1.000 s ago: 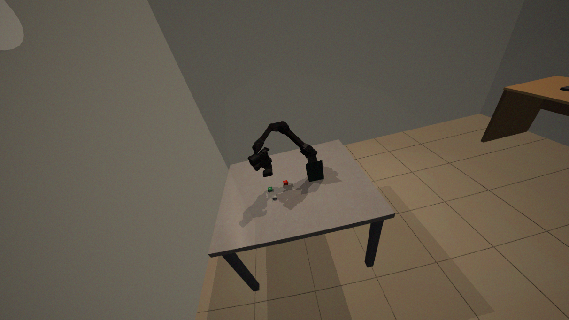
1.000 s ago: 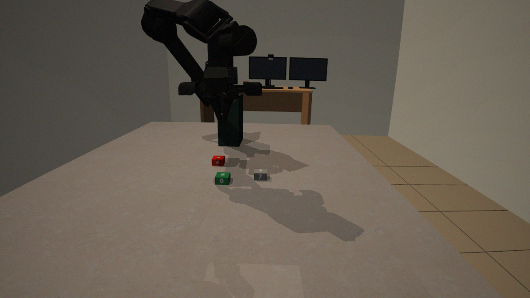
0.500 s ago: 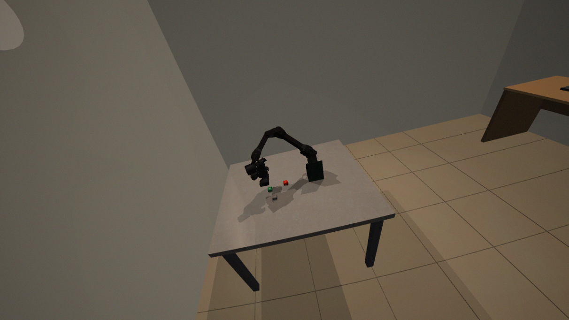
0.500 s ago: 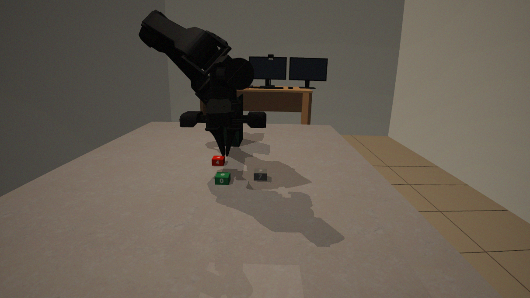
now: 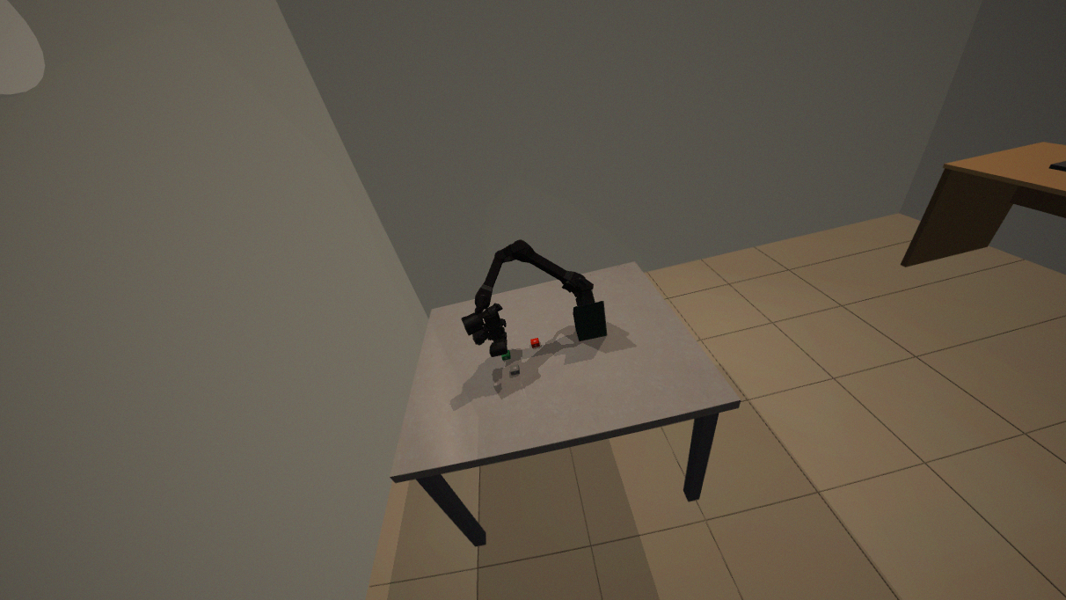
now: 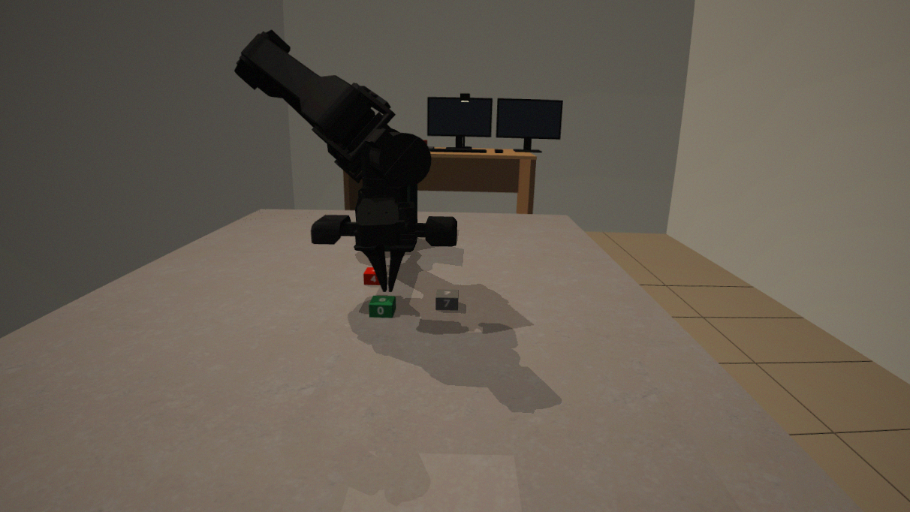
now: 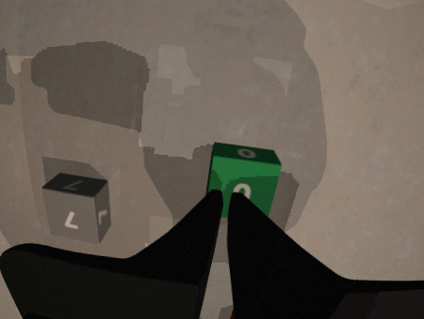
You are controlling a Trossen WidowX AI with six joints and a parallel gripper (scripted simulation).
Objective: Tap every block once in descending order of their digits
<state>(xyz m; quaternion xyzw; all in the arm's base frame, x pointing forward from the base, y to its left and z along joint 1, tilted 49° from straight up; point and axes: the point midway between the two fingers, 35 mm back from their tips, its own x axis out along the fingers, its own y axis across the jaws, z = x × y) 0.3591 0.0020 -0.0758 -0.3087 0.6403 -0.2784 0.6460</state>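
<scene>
The green block lies 2 cm below my gripper tip and 1 cm to the right of it. Round my gripper tip: red block (13 cm behind, 5 cm to the right, 2 cm below); grey block (8 cm to the left, 4 cm behind, 2 cm below).
</scene>
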